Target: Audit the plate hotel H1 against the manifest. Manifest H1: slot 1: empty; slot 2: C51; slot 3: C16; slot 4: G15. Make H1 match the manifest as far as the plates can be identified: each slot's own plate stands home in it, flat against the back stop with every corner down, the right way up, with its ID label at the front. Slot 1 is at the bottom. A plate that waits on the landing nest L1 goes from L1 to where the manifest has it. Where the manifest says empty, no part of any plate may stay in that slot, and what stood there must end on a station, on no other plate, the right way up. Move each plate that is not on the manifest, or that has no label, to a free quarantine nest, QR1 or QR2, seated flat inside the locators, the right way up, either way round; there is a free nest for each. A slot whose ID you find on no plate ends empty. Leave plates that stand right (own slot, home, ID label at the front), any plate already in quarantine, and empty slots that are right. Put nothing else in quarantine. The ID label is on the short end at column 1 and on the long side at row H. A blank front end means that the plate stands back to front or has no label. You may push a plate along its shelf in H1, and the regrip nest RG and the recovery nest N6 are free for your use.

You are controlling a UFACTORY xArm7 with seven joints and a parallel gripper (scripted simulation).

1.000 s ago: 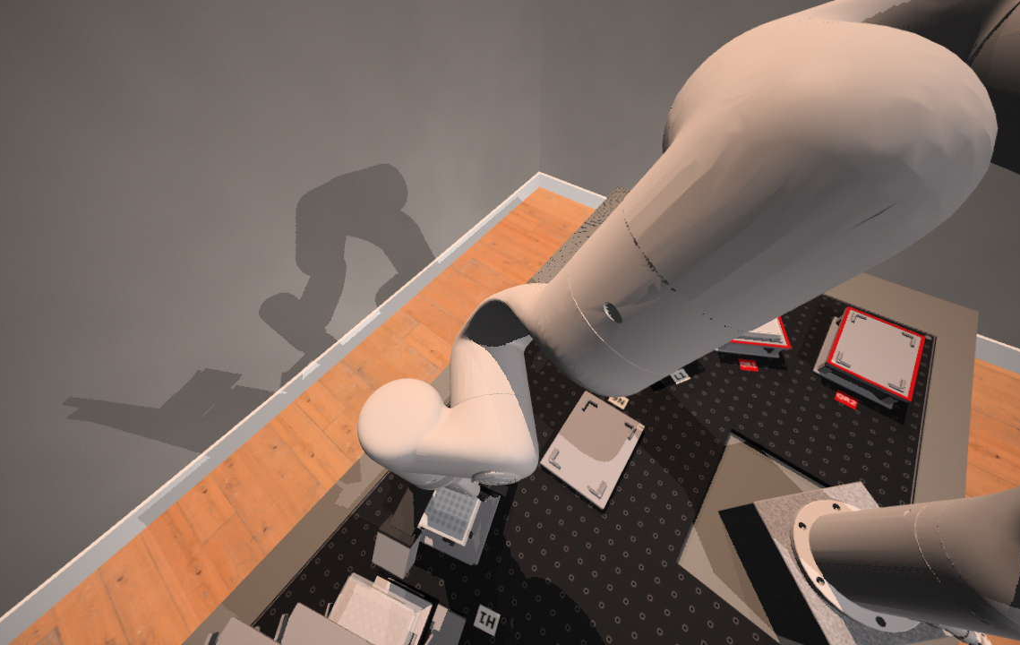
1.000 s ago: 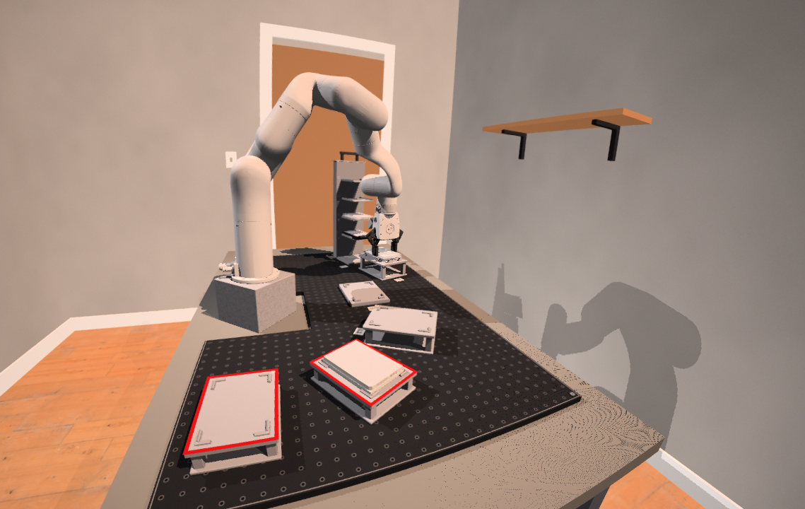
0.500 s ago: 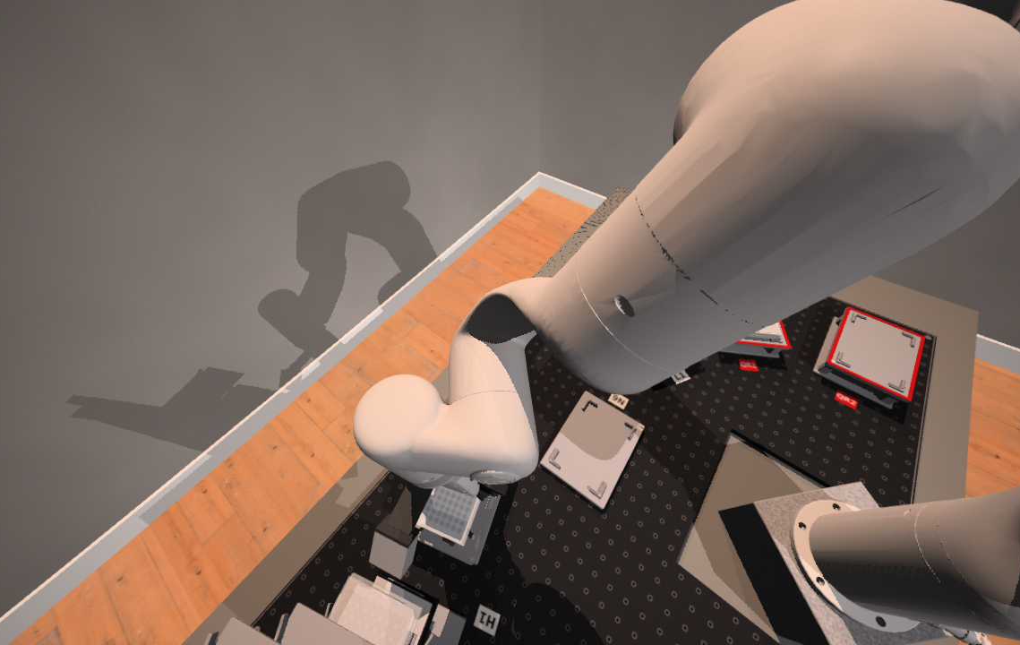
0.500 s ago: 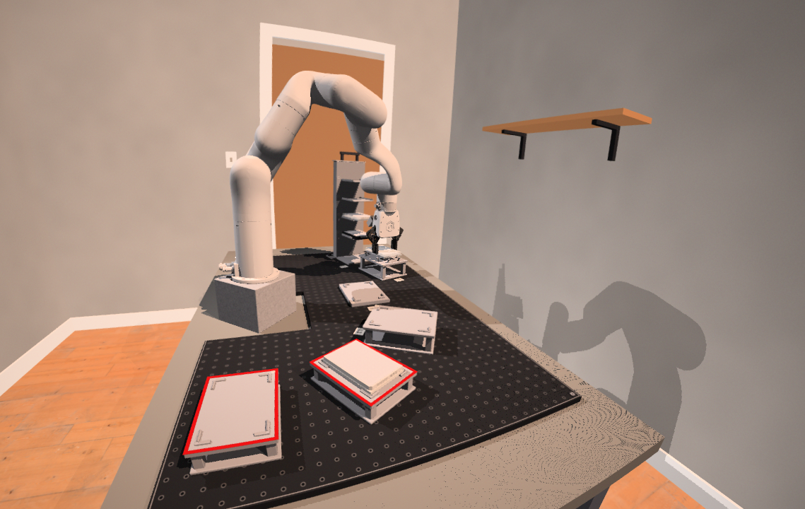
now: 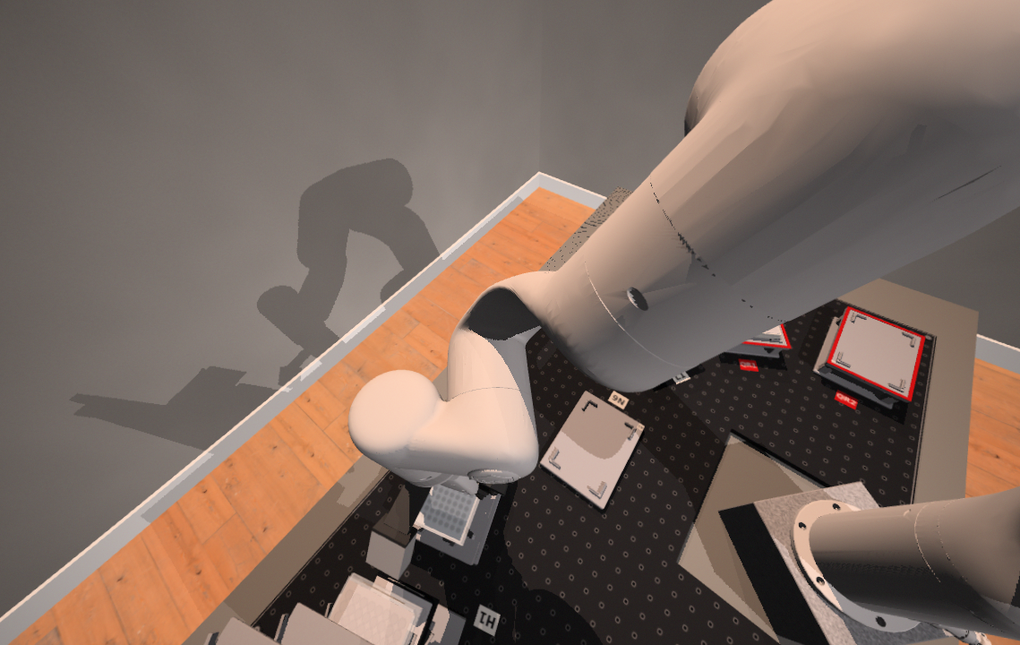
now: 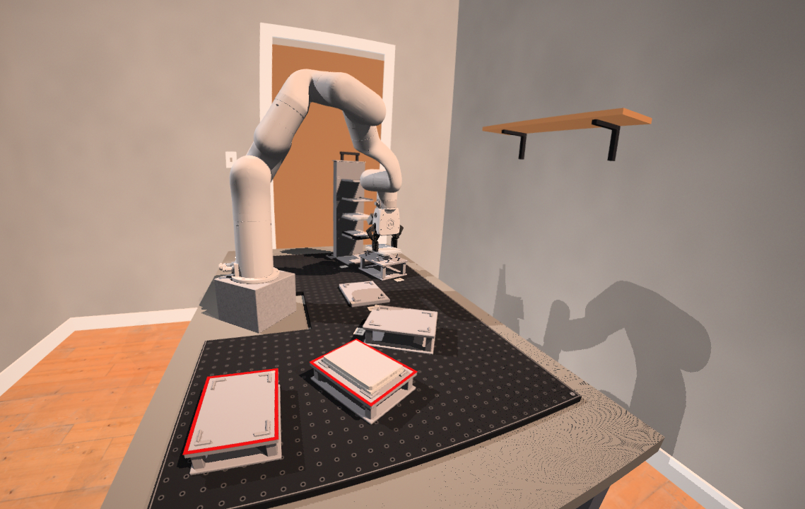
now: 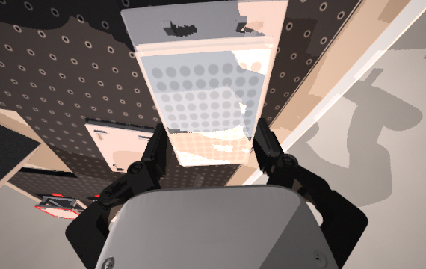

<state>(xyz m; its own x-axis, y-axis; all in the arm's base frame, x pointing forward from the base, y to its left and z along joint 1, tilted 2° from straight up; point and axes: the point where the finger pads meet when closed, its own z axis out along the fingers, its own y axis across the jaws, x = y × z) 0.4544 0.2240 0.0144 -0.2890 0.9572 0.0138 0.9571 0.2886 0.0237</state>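
The regrip nest RG lies 10 mm to the left of my hand and 50 mm below it. From my hand the other things lie so: H1 tag (140 mm behind, 110 mm to the left, 100 mm below); then RG label (30 mm ahead, 90 mm to the right, 100 mm below); then dark plate (60 mm behind, 190 mm to the left, 10 mm above).
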